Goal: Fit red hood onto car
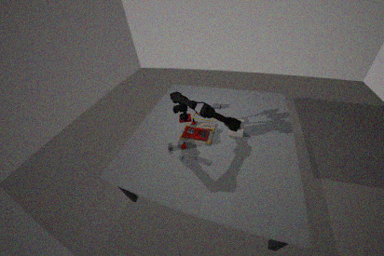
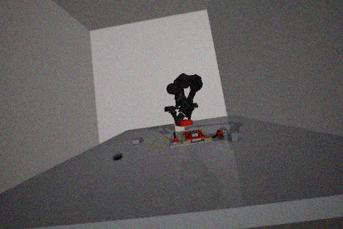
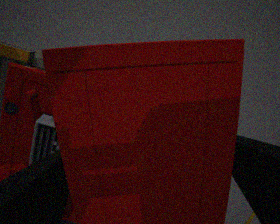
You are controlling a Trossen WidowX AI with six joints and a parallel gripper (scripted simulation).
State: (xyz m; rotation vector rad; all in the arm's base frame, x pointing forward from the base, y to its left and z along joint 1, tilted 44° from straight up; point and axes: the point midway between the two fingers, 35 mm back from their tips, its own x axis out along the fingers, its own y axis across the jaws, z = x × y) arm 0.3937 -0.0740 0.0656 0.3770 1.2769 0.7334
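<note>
My gripper tip is 10 cm past the jig, 10 cm above it and 4 cm to the right of it. Round my gripper tip: red hood: right at my gripper tip.
</note>
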